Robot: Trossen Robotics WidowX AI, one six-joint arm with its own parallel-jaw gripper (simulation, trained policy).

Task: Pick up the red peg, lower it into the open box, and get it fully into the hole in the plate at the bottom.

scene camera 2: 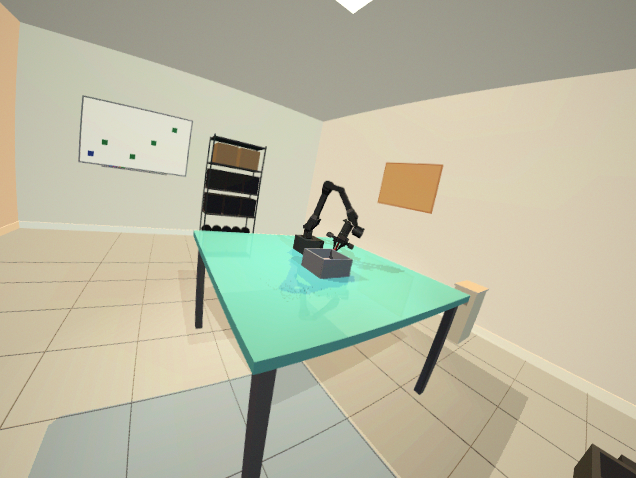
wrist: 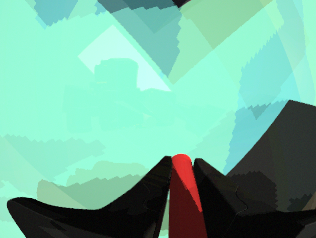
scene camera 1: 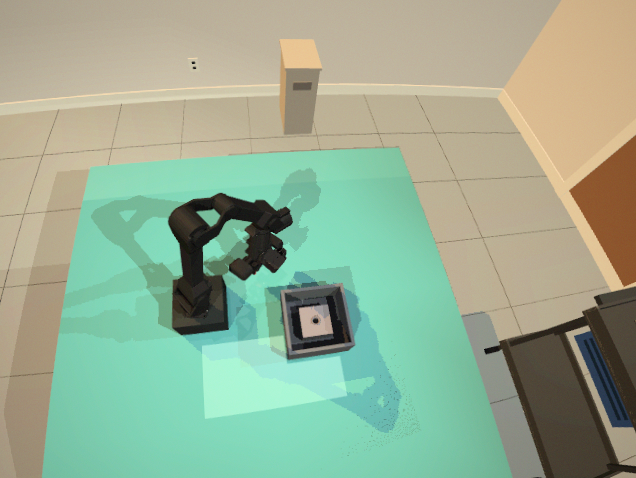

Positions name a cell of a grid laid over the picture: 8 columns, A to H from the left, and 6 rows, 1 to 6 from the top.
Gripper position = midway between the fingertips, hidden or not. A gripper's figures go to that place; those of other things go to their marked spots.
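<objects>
A grey box (scene camera 1: E4) is 108 cm from the lens; my gripper (scene camera 1: D4), 105 cm from the lens; a pale plate (scene camera 1: E5), 100 cm from the lens.
</objects>
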